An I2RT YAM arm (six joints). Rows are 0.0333 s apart.
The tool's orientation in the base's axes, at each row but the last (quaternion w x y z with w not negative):
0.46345 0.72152 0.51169 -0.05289
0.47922 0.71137 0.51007 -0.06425
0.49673 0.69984 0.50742 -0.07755
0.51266 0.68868 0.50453 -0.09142
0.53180 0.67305 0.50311 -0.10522
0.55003 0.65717 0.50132 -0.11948
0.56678 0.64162 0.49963 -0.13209
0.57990 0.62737 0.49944 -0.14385
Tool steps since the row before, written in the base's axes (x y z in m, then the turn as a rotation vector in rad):
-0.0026 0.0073 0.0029 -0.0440 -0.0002 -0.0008
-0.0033 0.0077 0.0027 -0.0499 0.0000 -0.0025
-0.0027 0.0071 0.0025 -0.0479 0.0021 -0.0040
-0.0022 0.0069 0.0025 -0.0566 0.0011 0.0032
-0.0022 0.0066 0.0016 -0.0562 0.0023 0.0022
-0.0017 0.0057 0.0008 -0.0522 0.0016 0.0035
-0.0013 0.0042 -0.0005 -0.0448 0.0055 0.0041
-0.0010 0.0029 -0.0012 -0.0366 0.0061 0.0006
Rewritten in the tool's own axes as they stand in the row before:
0.0022 -0.0006 -0.0079 -0.0204 -0.0351 -0.0169
0.0020 -0.0011 -0.0085 -0.0221 -0.0408 -0.0185
0.0017 -0.0005 -0.0078 -0.0189 -0.0402 -0.0186
0.0015 0.0000 -0.0075 -0.0282 -0.0426 -0.0245
0.0016 -0.0003 -0.0069 -0.0267 -0.0428 -0.0249
0.0016 -0.0002 -0.0058 -0.0261 -0.0390 -0.0232
0.0018 -0.0007 -0.0040 -0.0212 -0.0322 -0.0238
0.0018 -0.0010 -0.0026 -0.0145 -0.0276 -0.0201

